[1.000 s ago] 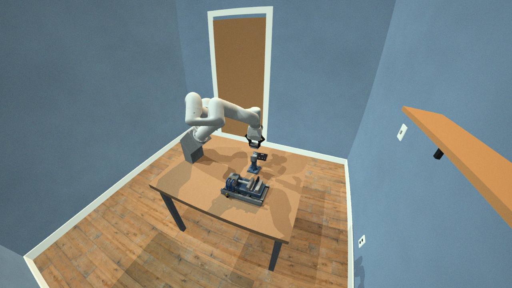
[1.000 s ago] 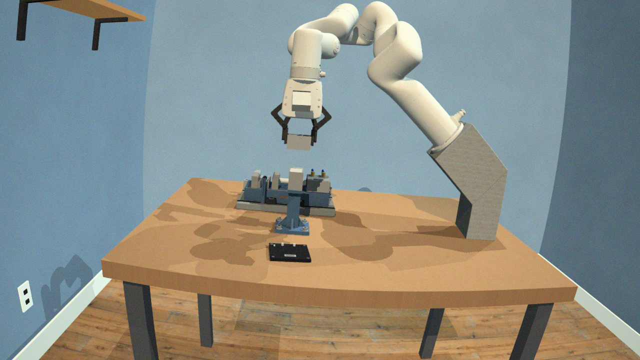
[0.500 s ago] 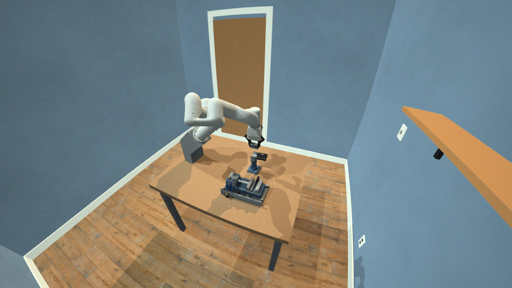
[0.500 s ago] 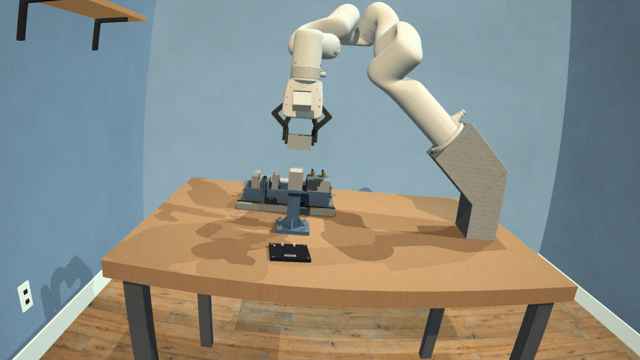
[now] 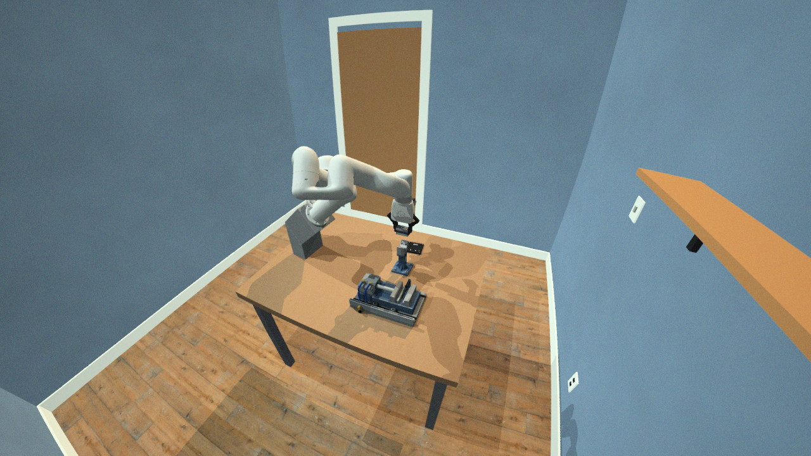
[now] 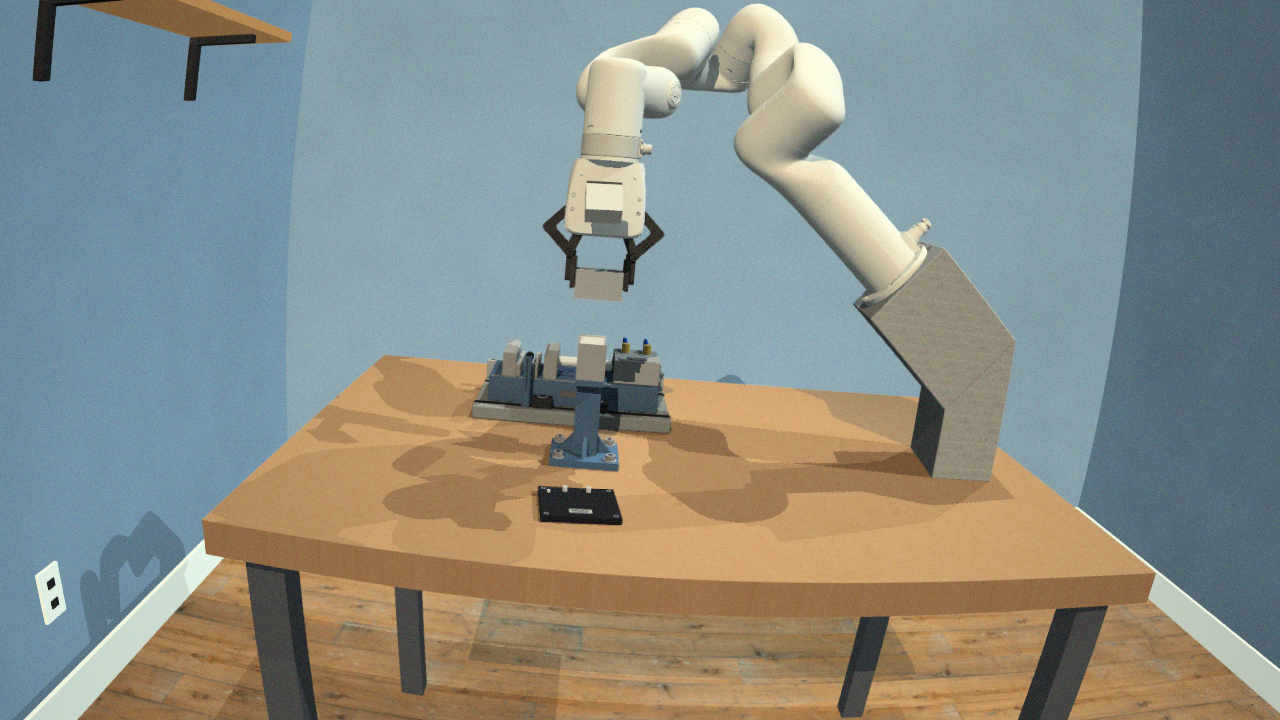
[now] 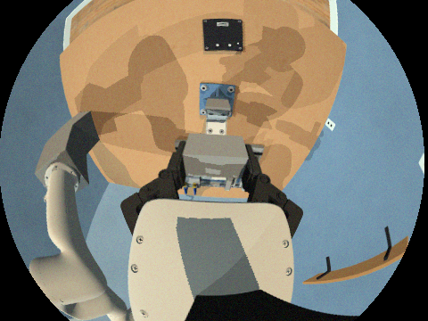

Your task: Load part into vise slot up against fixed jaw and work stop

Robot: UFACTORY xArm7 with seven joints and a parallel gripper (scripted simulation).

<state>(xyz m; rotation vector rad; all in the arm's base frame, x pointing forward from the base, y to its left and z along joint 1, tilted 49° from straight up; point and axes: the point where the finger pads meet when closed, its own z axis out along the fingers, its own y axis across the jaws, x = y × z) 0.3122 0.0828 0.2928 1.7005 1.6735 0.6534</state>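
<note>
The grey block lies 1 cm below my hand. Round my hand: white cylinder rod (23 cm to the right, 17 cm below, 1 cm behind); moving jaw (24 cm to the right, 17 cm below, 4 cm ahead); work stop (19 cm to the right, 16 cm below, 8 cm ahead).
</note>
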